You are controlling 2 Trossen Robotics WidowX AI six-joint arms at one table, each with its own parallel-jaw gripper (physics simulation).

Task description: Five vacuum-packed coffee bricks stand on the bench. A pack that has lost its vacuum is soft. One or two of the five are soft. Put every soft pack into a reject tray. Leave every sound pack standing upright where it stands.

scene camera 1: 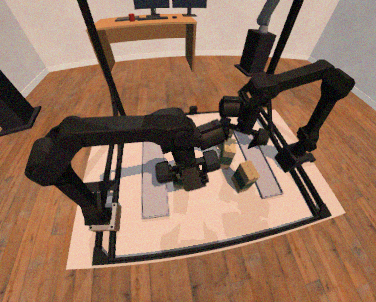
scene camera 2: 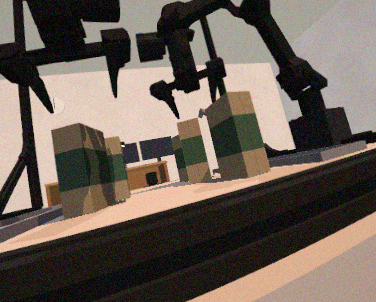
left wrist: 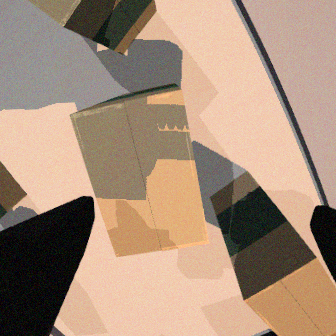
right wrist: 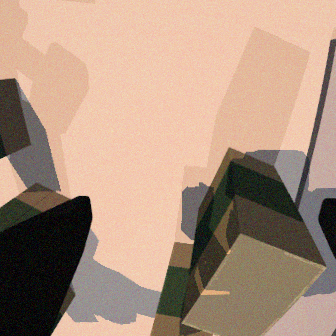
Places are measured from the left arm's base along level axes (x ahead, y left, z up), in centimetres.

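Where they show: left gripper, between the fingertips: (scene camera 1: 237,144) (scene camera 2: 196,113) (left wrist: 205,211); right gripper, between the fingertips: (scene camera 2: 85,104) (right wrist: 207,208); left arm's base, origin of its link: (scene camera 1: 297,151) (scene camera 2: 314,114); right arm's base, origin of its link: (scene camera 1: 102,216).
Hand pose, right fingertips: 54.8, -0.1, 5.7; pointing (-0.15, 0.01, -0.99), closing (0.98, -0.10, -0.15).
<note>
Things, the pixels of their top centre, and the offset from my right fingertips, as dx, dy, dz. "spot": a spot on its surface instead.
- flat reject tray, centre of its top: (scene camera 2: 32,213) (scene camera 1: 153,171) +12.9, -14.7, -14.5
- black frame rail, a spot on its surface: (scene camera 2: 200,220) (scene camera 1: 218,248) spot: -3.6, +24.1, -14.1
Five tan packs with green bands stand upright in scene camera 2: one at front left (scene camera 2: 75,170), one behind it (scene camera 2: 118,170), a middle one (scene camera 2: 192,150), one partly hidden behind that (scene camera 2: 177,157), and a large one (scene camera 2: 237,135) at right. Two show in scene camera 1: a near one (scene camera 1: 245,176) and a farther one (scene camera 1: 227,153); the right arm hides others. Softness cannot be told. My left gripper (scene camera 1: 242,132) (scene camera 2: 196,109) (left wrist: 205,211) is open and empty above the packs. My right gripper (scene camera 2: 84,103) (right wrist: 207,208) is open and empty above the left packs.
A flat reject tray (scene camera 1: 155,202) lies left of the packs and another (scene camera 1: 270,182) lies right of them; no pack shows on their visible parts. A black frame rail (scene camera 1: 220,247) (scene camera 2: 200,220) runs along the near edge. The two arms are close together above the middle.
</note>
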